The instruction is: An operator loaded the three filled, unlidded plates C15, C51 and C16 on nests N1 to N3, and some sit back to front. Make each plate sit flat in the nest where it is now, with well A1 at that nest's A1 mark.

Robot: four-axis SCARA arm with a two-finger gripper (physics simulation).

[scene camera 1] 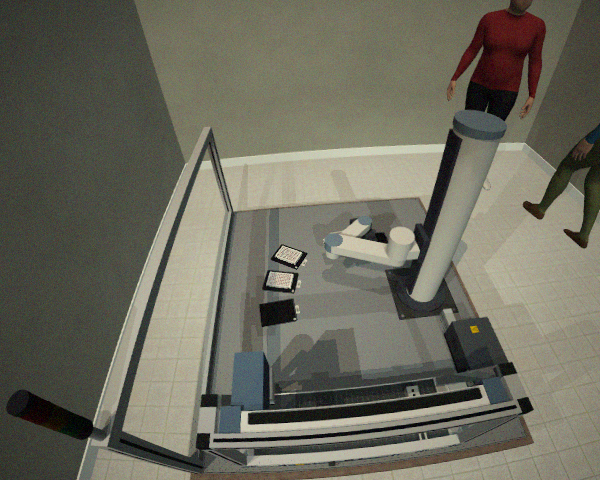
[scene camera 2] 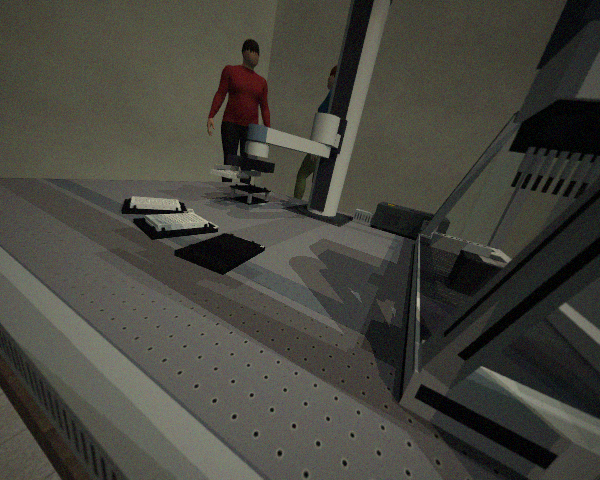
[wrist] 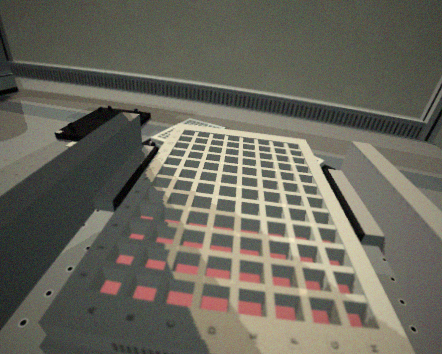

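My gripper (scene camera 2: pixel 241 173) (wrist: pixel 242 146) is shut on a white well plate (wrist: pixel 250 227) with red liquid. It holds the plate above the table; the arm largely hides the plate in scene camera 1. Letters A to H run left to right along the near edge in the wrist view, with A at left. The front black nest (scene camera 1: pixel 278 312) (scene camera 2: pixel 220 252) (wrist: pixel 100 124) is empty. A white plate (scene camera 1: pixel 280 281) (scene camera 2: pixel 172 220) lies in the middle nest, and another plate (scene camera 1: pixel 289 254) (scene camera 2: pixel 155 203) lies in the back nest. Plate names and A1 marks are unreadable.
A raised black stand (scene camera 1: pixel 380 237) (scene camera 2: pixel 250 189) is below and beside the held plate. The arm's column (scene camera 1: pixel 445 220) (scene camera 2: pixel 345 115) stands to the right. A blue box (scene camera 1: pixel 249 379) and a gantry are at the front. A dark grey box (scene camera 1: pixel 474 344) is at the right.
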